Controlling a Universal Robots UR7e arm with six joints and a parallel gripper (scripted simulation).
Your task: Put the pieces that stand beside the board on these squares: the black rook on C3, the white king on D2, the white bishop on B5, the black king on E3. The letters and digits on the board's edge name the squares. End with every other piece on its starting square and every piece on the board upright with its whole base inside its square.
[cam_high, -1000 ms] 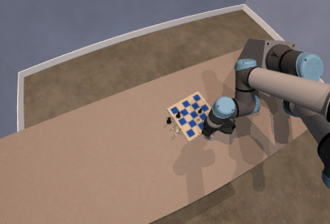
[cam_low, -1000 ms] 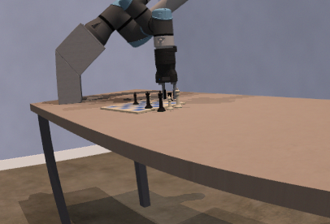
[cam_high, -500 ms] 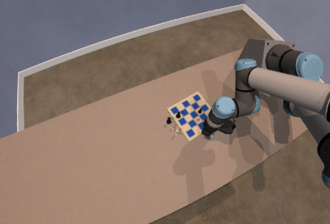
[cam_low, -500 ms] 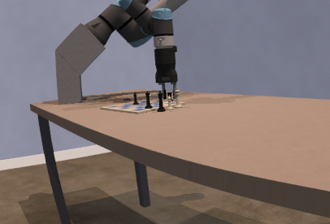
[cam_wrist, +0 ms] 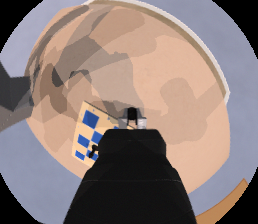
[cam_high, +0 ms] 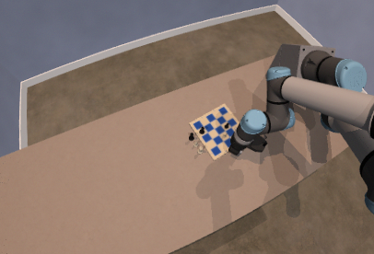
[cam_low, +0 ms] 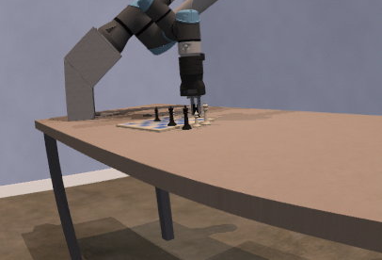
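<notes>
Now: the chessboard 140 mm to the right of my hand, 30 mm ahead of it and 20 mm below it. The rest, counted from my hand: white king: 160 mm ahead, 70 mm to the right; black king: 180 mm ahead, 140 mm to the right; white bishop: 170 mm ahead, 110 mm to the right, 10 mm below.
</notes>
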